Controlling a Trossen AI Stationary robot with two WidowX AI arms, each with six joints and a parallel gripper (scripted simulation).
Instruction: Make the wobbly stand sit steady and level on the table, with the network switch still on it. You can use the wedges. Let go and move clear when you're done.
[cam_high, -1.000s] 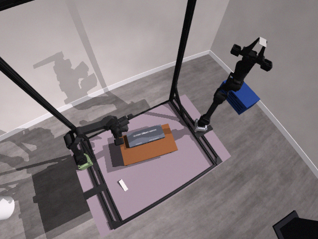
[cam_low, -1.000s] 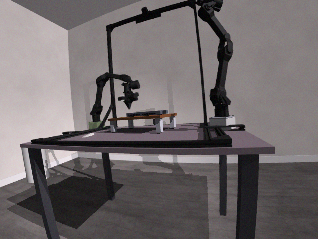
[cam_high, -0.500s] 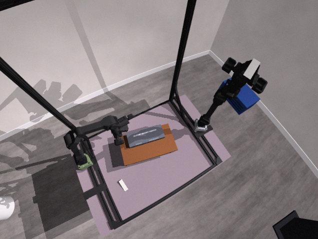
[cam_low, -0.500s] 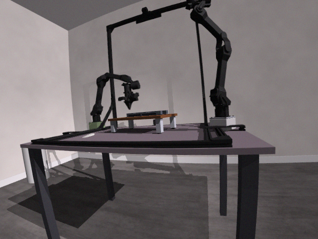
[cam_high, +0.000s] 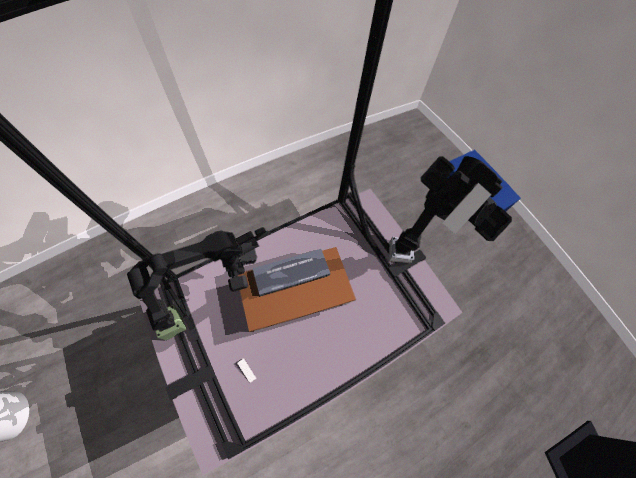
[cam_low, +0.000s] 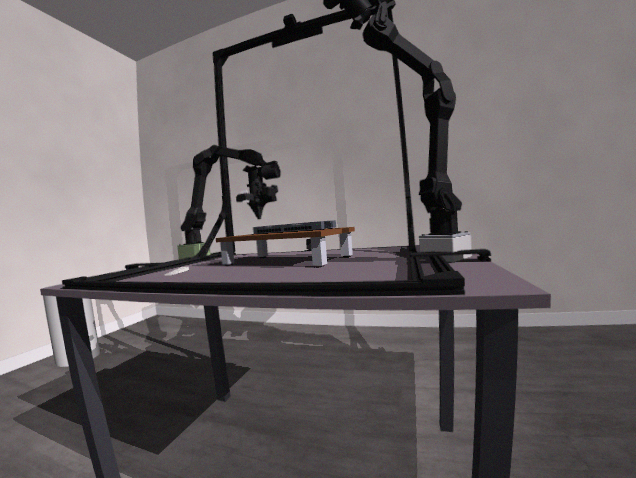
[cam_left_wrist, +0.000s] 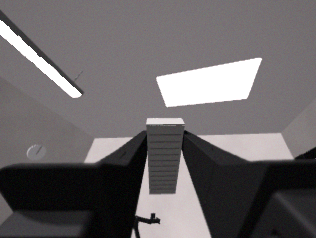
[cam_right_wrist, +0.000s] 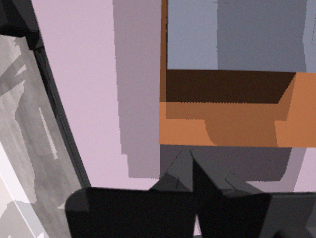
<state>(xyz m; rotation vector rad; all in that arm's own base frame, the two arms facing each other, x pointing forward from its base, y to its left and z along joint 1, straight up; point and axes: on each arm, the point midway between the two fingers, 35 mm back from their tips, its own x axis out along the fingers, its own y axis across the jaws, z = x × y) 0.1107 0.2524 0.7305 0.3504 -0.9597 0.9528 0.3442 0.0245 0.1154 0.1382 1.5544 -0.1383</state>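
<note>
Now: left hand 3 cm to the left of the white wedge, 2 cm short of it and 1 cm below it. The rest, counted from my left hand: stand (75 cm below, 30 cm to the right, 15 cm behind); then grey network switch (68 cm below, 29 cm to the right, 21 cm behind).
</note>
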